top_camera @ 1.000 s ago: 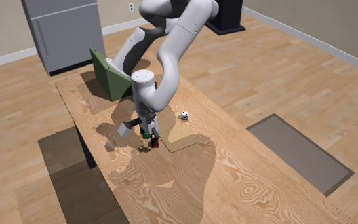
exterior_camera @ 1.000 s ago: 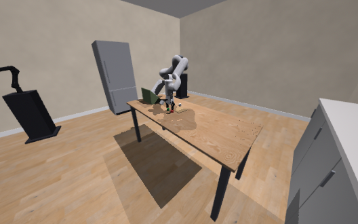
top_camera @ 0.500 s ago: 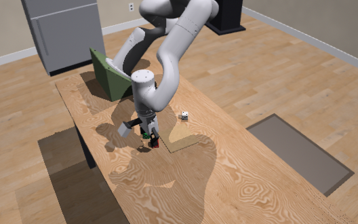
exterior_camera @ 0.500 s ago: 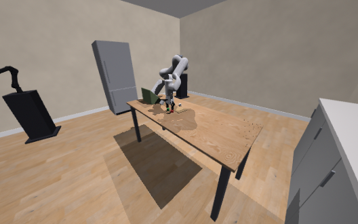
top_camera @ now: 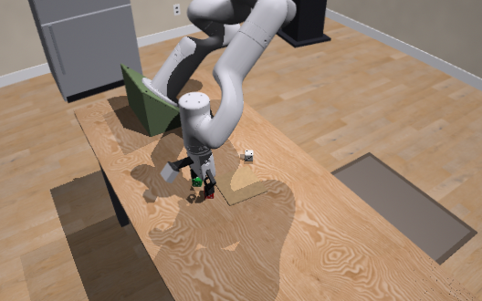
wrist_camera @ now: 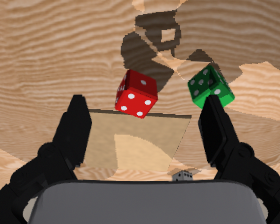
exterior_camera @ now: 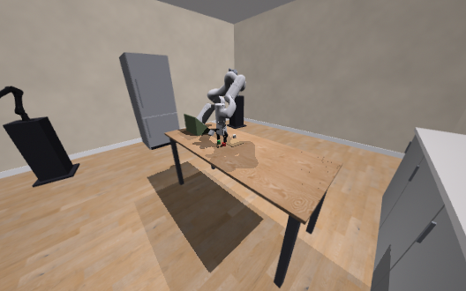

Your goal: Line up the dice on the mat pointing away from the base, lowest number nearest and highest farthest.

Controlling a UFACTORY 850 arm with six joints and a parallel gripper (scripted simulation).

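The red die lies 10 mm ahead of my hand, 20 mm to the left of it and 40 mm below it. The rest, counted from my hand: green die 60 mm behind, 40 mm below; then tan mat 130 mm to the left, 60 mm below; then white die 110 mm behind, 220 mm to the left, 40 mm below.
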